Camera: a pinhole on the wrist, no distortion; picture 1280 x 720 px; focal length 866.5 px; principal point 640.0 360.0 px. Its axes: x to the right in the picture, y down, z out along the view. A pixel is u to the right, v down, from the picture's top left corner.
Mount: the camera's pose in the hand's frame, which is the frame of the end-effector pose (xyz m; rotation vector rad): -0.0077 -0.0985 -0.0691 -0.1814 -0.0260 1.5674
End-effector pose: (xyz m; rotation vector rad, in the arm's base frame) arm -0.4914 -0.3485 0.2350 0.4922 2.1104 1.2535
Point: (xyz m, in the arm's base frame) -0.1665 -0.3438 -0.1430
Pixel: 65.5 465.1
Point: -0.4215 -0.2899 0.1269
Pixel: 698.1 123.0
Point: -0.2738 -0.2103 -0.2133
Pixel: 82.7 84.9
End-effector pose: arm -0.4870 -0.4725 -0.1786 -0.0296 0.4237 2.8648
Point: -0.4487 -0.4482 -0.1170
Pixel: 1057.0 410.2
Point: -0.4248 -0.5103 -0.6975
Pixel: behind the camera
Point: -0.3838 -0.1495 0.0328
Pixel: 137.5 310.8
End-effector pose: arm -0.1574 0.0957 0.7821 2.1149 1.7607 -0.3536
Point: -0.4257 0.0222 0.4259
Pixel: 107.3 151.6
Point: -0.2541 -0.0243 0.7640
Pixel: outside the picture
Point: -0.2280 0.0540 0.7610
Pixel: 819.4 517.7
